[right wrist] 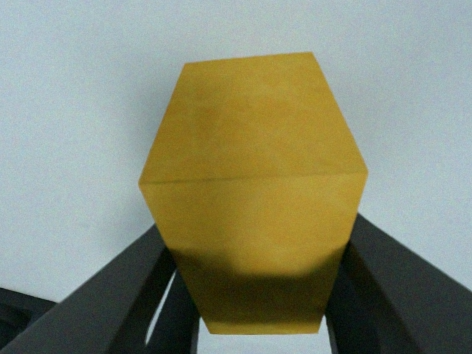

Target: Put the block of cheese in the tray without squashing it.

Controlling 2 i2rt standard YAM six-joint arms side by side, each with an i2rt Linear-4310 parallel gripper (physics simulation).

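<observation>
The block of cheese [257,150], an orange-yellow block, fills the middle of the right wrist view. My right gripper [255,186] is shut on it, with one dark finger against each side. The cheese's edges look straight, and no dent or bulge shows. The finger pads are partly hidden by the block. Whether its underside touches the pale surface cannot be told. The tray does not show clearly in this view. My left gripper is not in view.
A pale grey-white surface [75,125] lies around and behind the cheese. A dark object [20,307] shows in part at the lower left corner, beside the left finger; what it is cannot be told.
</observation>
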